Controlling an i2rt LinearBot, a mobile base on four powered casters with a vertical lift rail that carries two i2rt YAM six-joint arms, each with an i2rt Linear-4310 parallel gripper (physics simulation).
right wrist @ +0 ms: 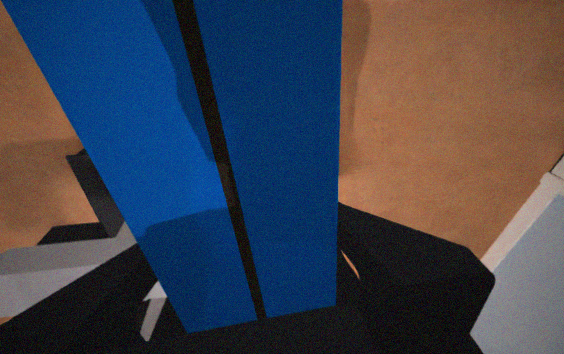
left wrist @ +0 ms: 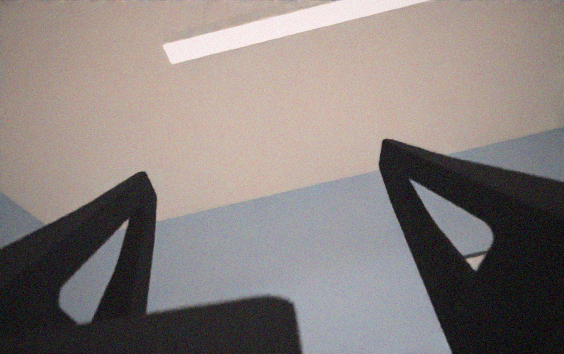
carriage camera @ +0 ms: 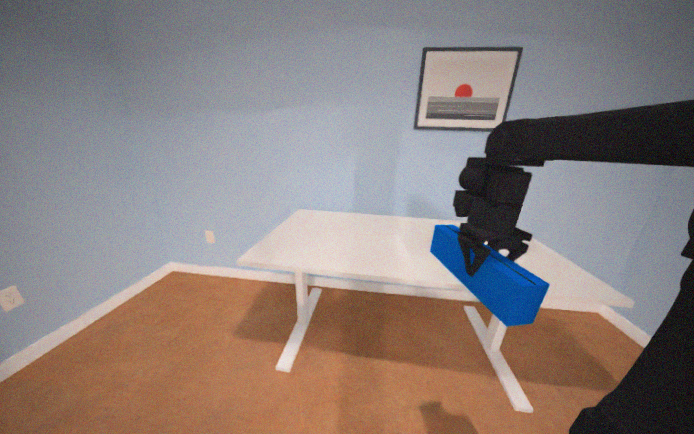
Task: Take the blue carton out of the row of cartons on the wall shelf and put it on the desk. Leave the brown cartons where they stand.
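Frame: origin at the left arm's base, x ahead, y left, z up, level; metres.
Seen in the pictures: left gripper, fingertip midpoint: (left wrist: 267,167); right gripper, fingertip midpoint: (carriage camera: 481,274).
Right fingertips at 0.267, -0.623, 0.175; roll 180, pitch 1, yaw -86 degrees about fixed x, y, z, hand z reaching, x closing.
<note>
A point is followed by its place in that frame, as x, y, z.
The blue carton (carriage camera: 506,286) {0.188, -0.603, 0.207} (right wrist: 285,150) {0.320, -0.634, 0.224} is held in the air with its long side slanting, a dark stripe along its top. In the carriage camera it covers part of the front edge of the white desk (carriage camera: 337,240) {0.949, -0.353, -0.079}, toward the right; in the right wrist view brown floor shows beside and below it. My right gripper (carriage camera: 491,262) (right wrist: 252,207) {0.267, -0.623, 0.175} is shut on the carton from above, near its middle. My left gripper (left wrist: 267,167) {0.035, -0.005, 0.442} is open and empty, pointing up toward the ceiling and wall. The wall shelf and brown cartons do not show in these views.
The desk's white legs (carriage camera: 301,296) {1.059, -0.126, -0.536} (carriage camera: 494,337) {0.802, -1.310, -0.668} stand on the brown floor (carriage camera: 204,353) {0.885, 0.443, -0.799}. A framed picture (carriage camera: 468,71) {1.314, -1.125, 0.839} hangs on the blue wall behind the desk. Wall outlets (carriage camera: 209,236) {1.685, 0.755, -0.392} (carriage camera: 11,298) {0.918, 1.392, -0.402} are at the left. A ceiling lamp (left wrist: 275,32) {0.328, -0.121, 1.278} shows in the left wrist view.
</note>
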